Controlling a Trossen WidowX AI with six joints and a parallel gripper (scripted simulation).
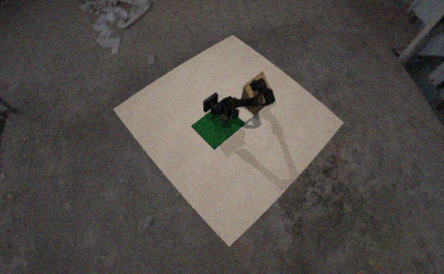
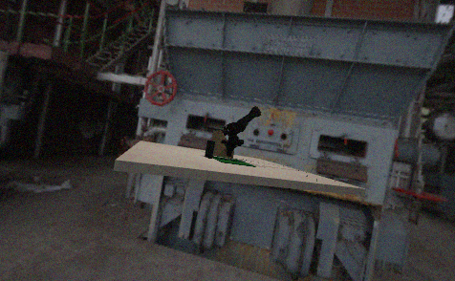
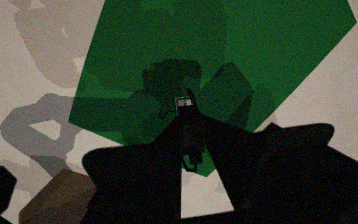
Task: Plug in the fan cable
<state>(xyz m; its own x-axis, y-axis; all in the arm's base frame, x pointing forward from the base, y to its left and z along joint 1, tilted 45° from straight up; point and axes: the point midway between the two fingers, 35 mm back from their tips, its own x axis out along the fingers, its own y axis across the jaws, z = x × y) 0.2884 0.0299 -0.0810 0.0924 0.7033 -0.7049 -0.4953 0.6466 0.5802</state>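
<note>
Now: gripper tip 5 cm short of the green board, 1 cm to the left of it and 5 cm above it. Also, from my gripper tip: black fan 3 cm behind, 14 cm to the right, 2 cm above; then black plug 1 cm above.
</note>
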